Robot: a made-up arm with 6 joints. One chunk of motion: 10 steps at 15 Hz.
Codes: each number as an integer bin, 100 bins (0 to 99) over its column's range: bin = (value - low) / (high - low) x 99, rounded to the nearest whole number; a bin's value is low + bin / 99 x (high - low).
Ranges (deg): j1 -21..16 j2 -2..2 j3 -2..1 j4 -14..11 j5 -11..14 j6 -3..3
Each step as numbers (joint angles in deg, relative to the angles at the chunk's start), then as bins.
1 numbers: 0.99 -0.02 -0.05 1.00 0.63 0.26
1 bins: 59 49 64 59 46 54
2 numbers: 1.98 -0.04 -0.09 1.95 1.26 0.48
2 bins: 61 49 63 63 49 57
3 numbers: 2.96 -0.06 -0.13 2.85 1.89 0.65
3 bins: 64 48 62 67 51 60
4 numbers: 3.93 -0.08 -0.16 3.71 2.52 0.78
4 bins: 67 48 61 70 54 62
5 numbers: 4.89 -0.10 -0.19 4.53 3.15 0.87
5 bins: 69 47 60 73 56 64
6 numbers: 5.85 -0.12 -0.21 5.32 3.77 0.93
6 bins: 72 47 59 77 58 65
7 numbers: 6.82 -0.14 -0.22 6.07 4.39 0.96
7 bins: 74 46 59 79 61 65
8 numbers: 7.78 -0.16 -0.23 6.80 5.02 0.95
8 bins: 77 46 58 82 63 65
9 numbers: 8.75 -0.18 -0.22 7.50 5.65 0.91
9 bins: 80 45 59 85 66 65
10 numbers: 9.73 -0.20 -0.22 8.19 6.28 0.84
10 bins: 82 45 59 88 68 63
